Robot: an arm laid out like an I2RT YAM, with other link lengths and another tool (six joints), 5 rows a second.
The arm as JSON. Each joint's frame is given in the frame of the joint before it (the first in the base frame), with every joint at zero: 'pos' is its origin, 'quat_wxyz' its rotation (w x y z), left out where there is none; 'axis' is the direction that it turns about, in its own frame. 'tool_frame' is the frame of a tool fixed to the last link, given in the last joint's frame.
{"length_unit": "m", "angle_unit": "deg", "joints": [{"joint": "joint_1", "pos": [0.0, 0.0, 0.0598], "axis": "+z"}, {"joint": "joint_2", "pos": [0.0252, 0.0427, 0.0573], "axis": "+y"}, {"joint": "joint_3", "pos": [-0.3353, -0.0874, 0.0], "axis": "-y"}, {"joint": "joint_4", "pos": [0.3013, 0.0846, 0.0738], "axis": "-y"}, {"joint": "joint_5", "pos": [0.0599, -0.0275, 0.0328], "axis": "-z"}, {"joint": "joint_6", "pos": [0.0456, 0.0, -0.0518], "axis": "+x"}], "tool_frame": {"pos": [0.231, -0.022, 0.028], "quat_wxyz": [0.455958, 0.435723, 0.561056, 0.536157]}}
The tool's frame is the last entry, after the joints.
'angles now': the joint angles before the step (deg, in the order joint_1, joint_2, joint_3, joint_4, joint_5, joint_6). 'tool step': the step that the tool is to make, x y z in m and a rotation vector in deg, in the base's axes. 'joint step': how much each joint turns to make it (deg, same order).
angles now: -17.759 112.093 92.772 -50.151 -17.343 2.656
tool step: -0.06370 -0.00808 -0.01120 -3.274 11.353 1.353
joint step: 0.000 -0.437 1.333 -12.371 5.989 -3.127
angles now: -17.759 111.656 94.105 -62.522 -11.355 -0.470
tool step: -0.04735 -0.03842 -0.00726 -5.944 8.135 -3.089
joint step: -1.180 0.022 -0.023 -5.704 8.371 0.896
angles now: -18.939 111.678 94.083 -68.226 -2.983 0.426
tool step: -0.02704 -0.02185 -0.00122 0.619 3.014 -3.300
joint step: -3.279 0.001 0.002 -3.040 0.480 0.000
